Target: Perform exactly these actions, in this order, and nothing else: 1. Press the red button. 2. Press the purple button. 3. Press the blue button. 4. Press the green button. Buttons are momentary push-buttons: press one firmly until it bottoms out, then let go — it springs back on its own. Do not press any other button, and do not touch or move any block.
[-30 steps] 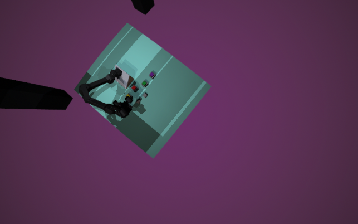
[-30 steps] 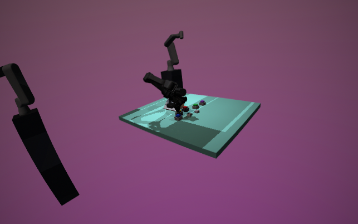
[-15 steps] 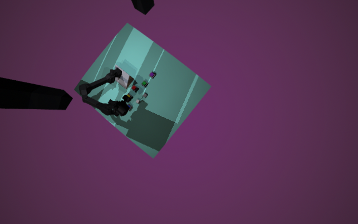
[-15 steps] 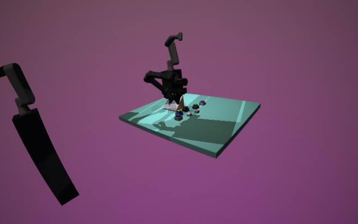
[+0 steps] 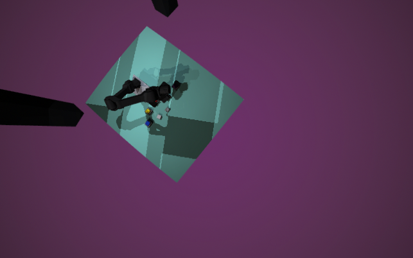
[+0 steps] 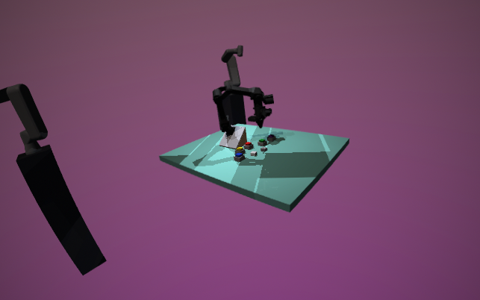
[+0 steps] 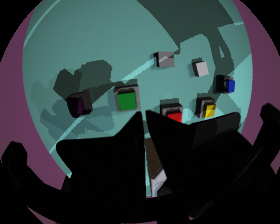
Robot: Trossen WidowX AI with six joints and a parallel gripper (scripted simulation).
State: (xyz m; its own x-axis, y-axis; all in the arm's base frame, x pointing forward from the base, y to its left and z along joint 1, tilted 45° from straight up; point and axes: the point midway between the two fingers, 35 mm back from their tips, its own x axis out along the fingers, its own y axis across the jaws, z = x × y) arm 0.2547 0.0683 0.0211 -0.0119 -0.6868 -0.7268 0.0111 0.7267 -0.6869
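My gripper tip is 10 cm above the green button, 2 cm to the right of it and 2 cm past it. Also, from my gripper tip: red button (10 cm below, 7 cm to the right, 7 cm behind); yellow button (17 cm to the right, 10 cm below, 6 cm behind); purple button (13 cm to the left, 10 cm below, 1 cm behind).
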